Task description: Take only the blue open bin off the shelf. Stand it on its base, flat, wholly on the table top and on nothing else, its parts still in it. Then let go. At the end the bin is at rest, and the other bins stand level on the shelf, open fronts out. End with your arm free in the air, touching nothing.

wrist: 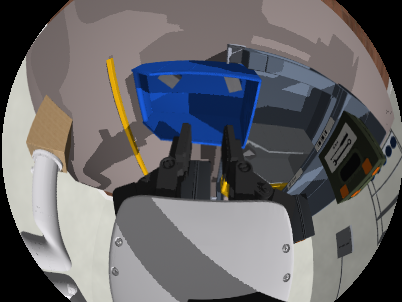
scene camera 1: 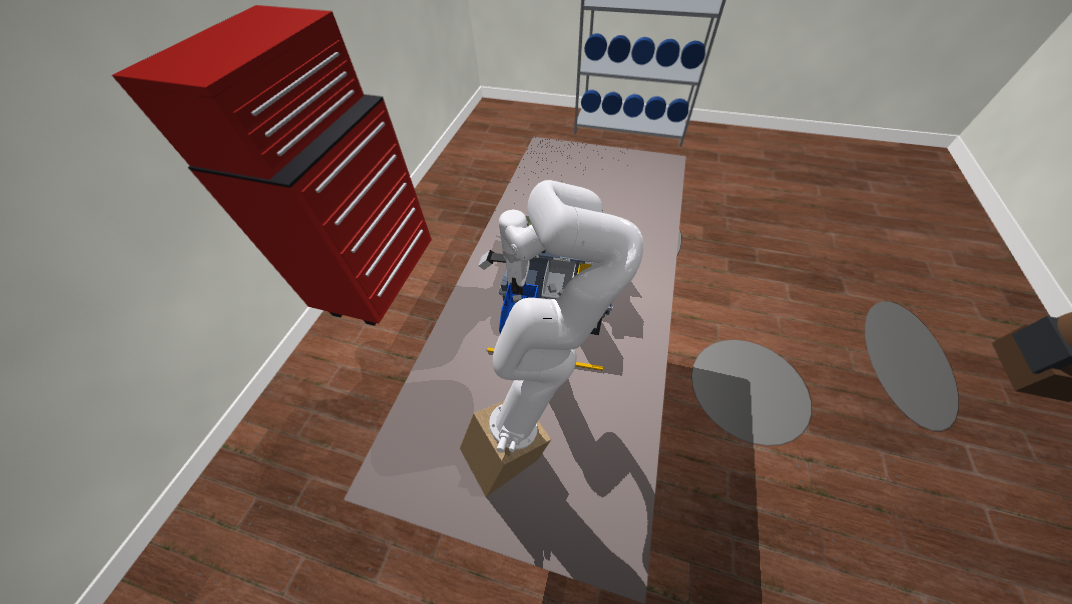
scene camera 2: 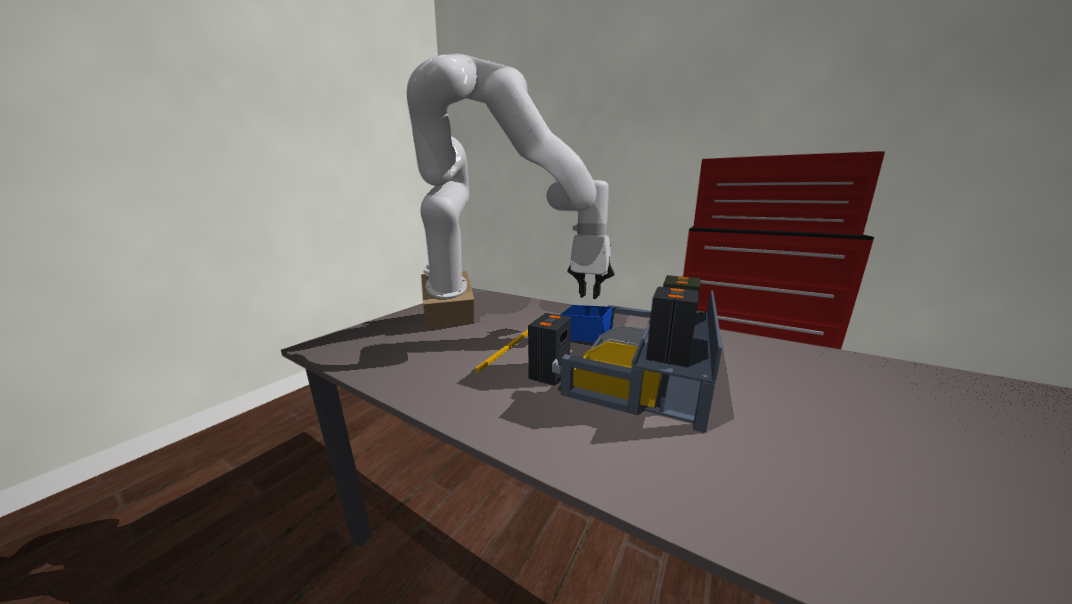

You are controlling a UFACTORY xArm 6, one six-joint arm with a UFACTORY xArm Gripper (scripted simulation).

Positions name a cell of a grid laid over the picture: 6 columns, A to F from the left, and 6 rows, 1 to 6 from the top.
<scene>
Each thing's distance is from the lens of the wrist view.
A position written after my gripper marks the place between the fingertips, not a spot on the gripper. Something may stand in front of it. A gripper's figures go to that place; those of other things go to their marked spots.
my gripper (wrist: D3): 14 cm
blue open bin (wrist: D2): 24 cm
yellow rod (wrist: B2): 28 cm
The marked spots on the blue open bin and the yellow rod are 18 cm apart.
</scene>
